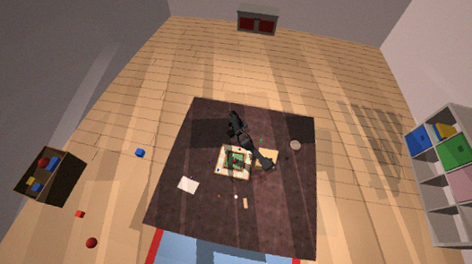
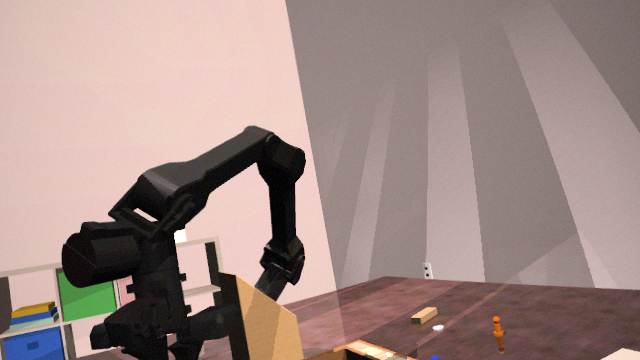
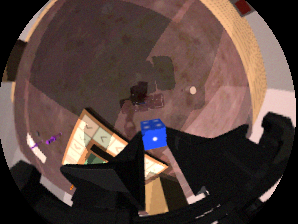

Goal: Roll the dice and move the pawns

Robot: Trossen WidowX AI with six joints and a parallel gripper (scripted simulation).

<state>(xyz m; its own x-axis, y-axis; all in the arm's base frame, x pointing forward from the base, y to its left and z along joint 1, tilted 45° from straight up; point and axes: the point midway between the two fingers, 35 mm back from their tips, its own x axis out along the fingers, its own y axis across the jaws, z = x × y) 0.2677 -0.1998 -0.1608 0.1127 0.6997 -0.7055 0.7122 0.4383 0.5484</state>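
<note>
The red pawn lies 40 mm behind my gripper tip, 120 mm to the left of it and 50 mm below it. Also, from my gripper tip: blue pawn 130 mm ahead, 320 mm to the left, 50 mm below; green tray 220 mm to the left, 80 mm below; green pawn 220 mm behind, 10 mm to the left, 70 mm below.
</note>
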